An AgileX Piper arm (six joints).
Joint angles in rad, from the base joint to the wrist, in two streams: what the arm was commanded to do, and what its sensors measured. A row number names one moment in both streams.
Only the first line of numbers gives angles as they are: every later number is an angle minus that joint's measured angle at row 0.
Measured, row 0: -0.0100 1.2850 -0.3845 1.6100 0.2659 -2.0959
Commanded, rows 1 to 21: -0.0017 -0.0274 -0.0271 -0.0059 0.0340 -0.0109; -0.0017 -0.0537 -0.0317 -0.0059 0.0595 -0.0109; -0.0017 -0.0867 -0.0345 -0.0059 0.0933 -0.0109; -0.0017 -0.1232 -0.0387 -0.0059 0.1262 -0.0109; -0.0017 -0.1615 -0.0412 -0.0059 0.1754 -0.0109; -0.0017 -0.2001 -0.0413 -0.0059 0.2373 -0.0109; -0.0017 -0.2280 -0.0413 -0.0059 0.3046 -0.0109; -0.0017 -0.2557 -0.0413 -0.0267 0.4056 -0.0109; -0.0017 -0.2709 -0.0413 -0.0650 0.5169 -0.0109; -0.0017 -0.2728 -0.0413 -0.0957 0.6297 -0.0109; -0.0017 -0.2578 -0.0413 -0.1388 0.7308 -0.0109; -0.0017 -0.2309 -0.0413 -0.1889 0.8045 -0.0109; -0.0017 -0.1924 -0.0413 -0.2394 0.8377 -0.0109; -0.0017 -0.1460 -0.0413 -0.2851 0.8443 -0.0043; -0.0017 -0.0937 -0.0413 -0.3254 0.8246 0.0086; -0.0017 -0.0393 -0.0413 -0.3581 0.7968 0.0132; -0.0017 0.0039 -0.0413 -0.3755 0.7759 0.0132; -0.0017 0.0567 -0.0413 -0.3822 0.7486 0.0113; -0.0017 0.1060 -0.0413 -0.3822 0.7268 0.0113; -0.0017 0.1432 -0.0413 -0.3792 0.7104 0.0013; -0.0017 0.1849 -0.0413 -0.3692 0.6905 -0.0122
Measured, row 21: 0.0018 0.0431 -0.0370 -0.3627 0.7524 0.0107
